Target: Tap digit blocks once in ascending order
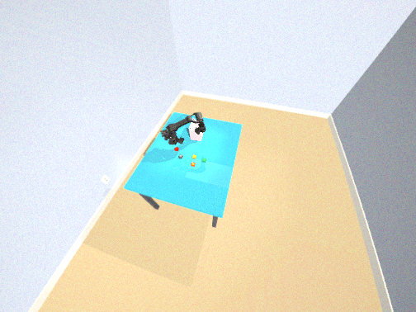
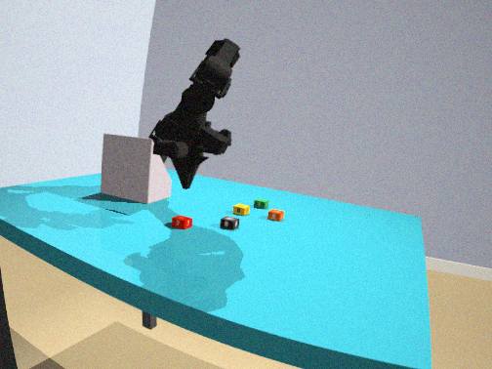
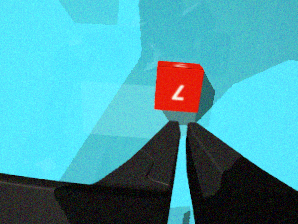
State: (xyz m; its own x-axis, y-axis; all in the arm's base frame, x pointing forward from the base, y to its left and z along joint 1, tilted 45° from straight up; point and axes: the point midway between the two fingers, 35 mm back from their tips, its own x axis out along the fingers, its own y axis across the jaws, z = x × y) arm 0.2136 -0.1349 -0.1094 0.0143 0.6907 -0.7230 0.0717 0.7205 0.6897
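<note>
My gripper tip is 7 cm above the red block. Round my gripper tip: dark grey block: 8 cm ahead, 7 cm to the left, 7 cm below; then yellow block: 6 cm ahead, 20 cm to the left, 7 cm below; then orange block: 15 cm ahead, 21 cm to the left, 7 cm below.
</note>
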